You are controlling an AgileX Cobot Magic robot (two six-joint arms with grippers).
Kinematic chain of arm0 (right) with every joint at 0, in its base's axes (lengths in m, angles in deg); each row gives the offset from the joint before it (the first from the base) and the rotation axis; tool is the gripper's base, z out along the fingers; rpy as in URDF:
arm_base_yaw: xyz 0 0 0.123 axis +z
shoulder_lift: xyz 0 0 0 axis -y
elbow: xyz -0.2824 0 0.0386 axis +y
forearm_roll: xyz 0.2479 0 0.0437 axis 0.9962 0 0.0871
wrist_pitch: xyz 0 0 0 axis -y
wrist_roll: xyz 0.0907 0 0.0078 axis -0.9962 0 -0.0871
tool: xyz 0 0 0 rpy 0 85 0
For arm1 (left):
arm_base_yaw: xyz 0 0 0.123 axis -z
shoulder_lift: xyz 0 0 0 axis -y
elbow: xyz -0.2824 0 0.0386 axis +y
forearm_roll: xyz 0.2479 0 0.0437 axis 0.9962 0 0.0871
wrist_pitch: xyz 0 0 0 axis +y
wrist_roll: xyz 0.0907 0 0.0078 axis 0.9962 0 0.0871
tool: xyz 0 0 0 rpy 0 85 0
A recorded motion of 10 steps. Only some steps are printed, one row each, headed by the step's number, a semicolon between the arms.
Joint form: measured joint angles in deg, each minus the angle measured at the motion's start. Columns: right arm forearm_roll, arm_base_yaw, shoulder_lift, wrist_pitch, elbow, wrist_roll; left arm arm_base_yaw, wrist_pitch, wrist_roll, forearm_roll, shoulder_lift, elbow.
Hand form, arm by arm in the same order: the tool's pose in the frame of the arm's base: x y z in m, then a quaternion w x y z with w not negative. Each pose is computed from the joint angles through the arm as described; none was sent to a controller.
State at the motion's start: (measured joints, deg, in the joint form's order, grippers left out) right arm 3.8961 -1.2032 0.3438 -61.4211 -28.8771 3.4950; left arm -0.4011 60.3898 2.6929 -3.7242 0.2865 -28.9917
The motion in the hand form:
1: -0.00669 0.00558 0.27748 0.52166 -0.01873 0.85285 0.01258; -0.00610 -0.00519 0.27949 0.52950 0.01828 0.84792 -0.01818
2: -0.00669 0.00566 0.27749 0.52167 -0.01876 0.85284 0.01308; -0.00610 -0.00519 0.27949 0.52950 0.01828 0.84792 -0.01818
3: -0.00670 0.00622 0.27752 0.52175 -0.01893 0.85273 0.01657; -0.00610 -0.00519 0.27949 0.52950 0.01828 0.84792 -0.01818
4: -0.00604 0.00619 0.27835 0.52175 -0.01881 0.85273 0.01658; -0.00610 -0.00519 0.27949 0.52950 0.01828 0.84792 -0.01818
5: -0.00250 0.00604 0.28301 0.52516 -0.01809 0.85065 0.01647; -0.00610 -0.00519 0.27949 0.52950 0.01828 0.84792 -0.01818
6: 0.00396 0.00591 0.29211 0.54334 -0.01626 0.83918 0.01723; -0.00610 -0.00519 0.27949 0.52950 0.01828 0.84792 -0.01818
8: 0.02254 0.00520 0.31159 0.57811 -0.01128 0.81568 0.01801; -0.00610 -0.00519 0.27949 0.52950 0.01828 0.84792 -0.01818
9: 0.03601 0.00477 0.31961 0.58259 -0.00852 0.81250 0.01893; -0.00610 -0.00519 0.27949 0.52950 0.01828 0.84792 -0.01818
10: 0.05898 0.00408 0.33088 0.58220 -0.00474 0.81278 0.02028; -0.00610 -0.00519 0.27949 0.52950 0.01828 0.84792 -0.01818
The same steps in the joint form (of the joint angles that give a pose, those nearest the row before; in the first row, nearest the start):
1: 0.00 0.00 0.00 0.00 0.00 0.00; 0.00 0.00 0.00 0.00 0.00 0.00
2: 0.06 0.00 0.00 0.00 0.00 0.00; 0.00 0.00 0.00 0.00 0.00 0.00
3: 0.46 0.00 0.00 0.00 0.00 0.00; 0.00 0.00 0.00 0.00 0.00 0.00
4: 0.46 0.00 -0.29 0.17 -0.12 0.00; 0.00 0.00 0.00 0.00 0.00 0.00
5: 0.46 0.00 -1.66 1.43 -0.69 0.00; 0.00 0.00 0.00 0.00 0.00 0.00
6: 0.63 0.00 -3.61 5.04 -1.49 0.00; 0.00 0.00 0.00 0.00 0.00 0.00
8: 0.92 0.00 -8.94 13.58 -3.09 0.00; 0.00 0.00 0.00 0.00 0.00 0.00
9: 1.10 -0.01 -12.84 17.25 -3.95 0.01; 0.00 0.00 0.00 0.00 0.00 0.00
10: 1.37 0.01 -19.42 22.00 -5.73 0.05; 0.00 0.00 0.00 0.00 0.00 0.00

